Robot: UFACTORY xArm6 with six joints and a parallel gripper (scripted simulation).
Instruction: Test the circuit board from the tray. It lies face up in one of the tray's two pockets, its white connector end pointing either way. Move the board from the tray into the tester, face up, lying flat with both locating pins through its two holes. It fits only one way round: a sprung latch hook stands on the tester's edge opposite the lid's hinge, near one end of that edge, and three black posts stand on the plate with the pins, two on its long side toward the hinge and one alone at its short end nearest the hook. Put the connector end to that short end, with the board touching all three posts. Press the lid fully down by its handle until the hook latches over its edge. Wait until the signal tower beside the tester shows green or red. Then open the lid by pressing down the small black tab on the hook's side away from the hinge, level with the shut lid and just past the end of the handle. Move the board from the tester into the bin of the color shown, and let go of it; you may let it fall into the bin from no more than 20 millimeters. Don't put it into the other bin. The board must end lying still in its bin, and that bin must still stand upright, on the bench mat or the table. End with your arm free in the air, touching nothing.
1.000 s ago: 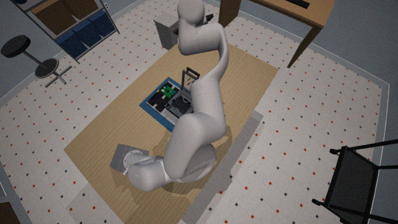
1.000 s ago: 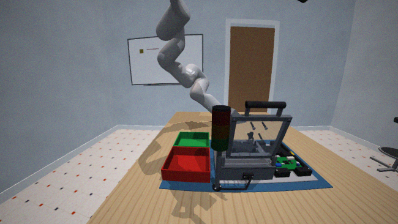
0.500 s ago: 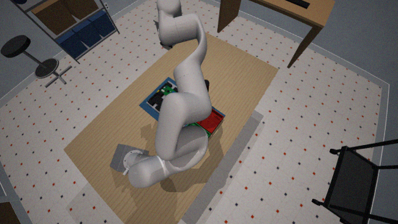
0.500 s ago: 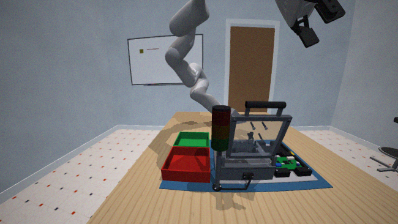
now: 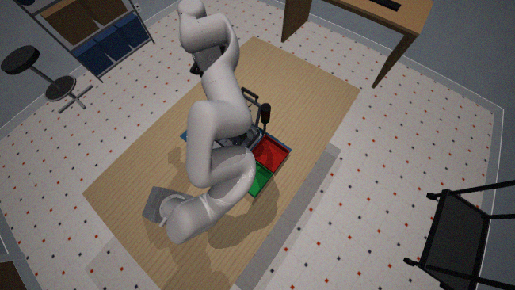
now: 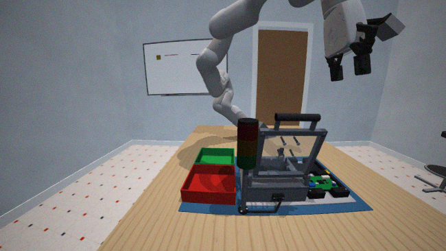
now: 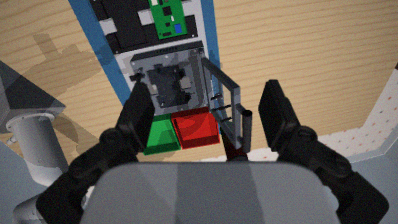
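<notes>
The green circuit board is 4 cm behind my hand, 3 cm to the left of it and 34 cm below it. Round my hand: clear lid: 15 cm to the right, 18 cm below; then black latch hook: 17 cm behind, 5 cm to the right, 28 cm below; then plate: 11 cm behind, 12 cm to the right, 29 cm below.
</notes>
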